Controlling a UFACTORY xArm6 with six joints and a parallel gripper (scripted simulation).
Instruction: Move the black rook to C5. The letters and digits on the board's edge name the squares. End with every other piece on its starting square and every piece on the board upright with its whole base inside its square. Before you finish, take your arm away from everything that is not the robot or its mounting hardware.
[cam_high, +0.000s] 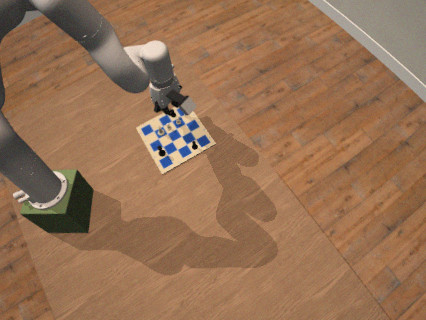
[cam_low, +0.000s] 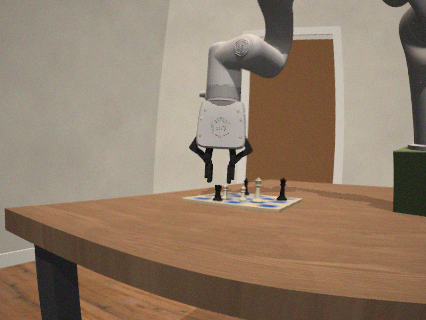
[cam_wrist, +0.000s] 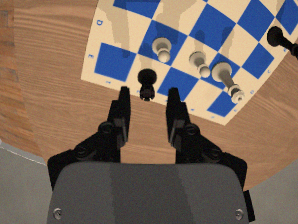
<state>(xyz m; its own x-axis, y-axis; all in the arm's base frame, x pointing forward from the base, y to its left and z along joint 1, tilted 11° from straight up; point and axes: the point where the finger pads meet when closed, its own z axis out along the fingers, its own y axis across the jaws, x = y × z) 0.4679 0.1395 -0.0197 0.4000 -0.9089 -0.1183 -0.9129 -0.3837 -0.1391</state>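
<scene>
The blue-and-cream chessboard lies 80 mm to the right of my hand, 60 mm below it and 30 mm behind it.
</scene>
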